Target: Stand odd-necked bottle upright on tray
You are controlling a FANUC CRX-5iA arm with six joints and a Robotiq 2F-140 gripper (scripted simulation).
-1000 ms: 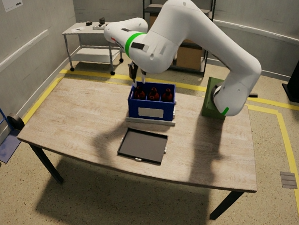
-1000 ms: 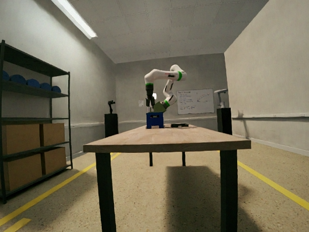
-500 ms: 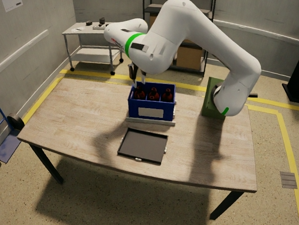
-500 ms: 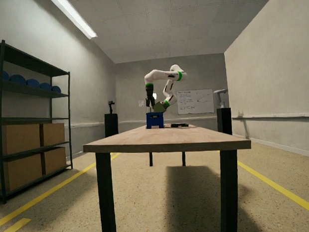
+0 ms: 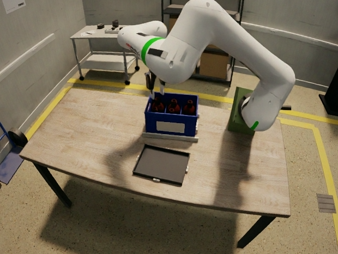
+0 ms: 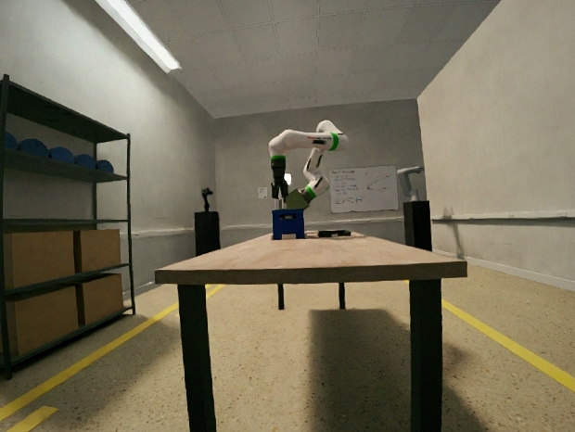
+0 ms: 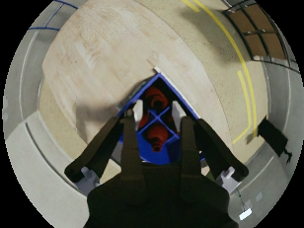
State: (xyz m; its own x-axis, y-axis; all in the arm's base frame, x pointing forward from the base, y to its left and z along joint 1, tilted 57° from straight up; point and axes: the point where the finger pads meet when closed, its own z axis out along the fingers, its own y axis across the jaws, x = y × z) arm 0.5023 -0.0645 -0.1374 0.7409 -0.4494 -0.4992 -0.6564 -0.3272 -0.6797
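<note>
Now: hand 13 cm above the bottle and 9 cm past it. The rest, counted from my hand: dark tray 32 cm to the left, 20 cm below, 9 cm behind; then blue crate 13 cm below, 9 cm behind, 4 cm to the left.
</note>
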